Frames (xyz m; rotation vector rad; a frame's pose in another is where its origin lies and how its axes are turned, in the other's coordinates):
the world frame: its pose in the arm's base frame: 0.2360 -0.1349 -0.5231 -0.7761 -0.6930 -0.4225
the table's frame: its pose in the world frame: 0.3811 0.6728 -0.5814 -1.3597 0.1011 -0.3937
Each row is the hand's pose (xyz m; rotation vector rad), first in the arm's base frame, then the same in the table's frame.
Working: the arm's base frame: its pose in the table's frame: 0.3092 -1.2041 -0.7412 1.8765 0.3846 1.3388

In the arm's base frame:
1: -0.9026 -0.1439 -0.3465 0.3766 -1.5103 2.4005
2: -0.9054 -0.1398 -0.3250 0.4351 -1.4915 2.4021
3: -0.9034 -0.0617 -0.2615 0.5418 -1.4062 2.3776
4: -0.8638 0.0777 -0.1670 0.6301 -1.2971 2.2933
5: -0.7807 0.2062 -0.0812 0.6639 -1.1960 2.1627
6: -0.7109 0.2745 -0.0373 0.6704 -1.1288 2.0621
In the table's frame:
1: -0.3342 -1.5403 -1.3958 -1.4056 1.8429 0.0176
2: -0.3168 -1.5537 -1.3976 -1.4069 1.7970 0.0124
3: -0.2737 -1.6296 -1.3474 -1.4410 1.6978 -0.0473
4: -0.1995 -1.7343 -1.2313 -1.5319 1.5875 -0.1408
5: -0.1137 -1.8005 -1.0934 -1.6668 1.4942 -0.2493
6: -0.0594 -1.8187 -1.0029 -1.7687 1.4312 -0.3293

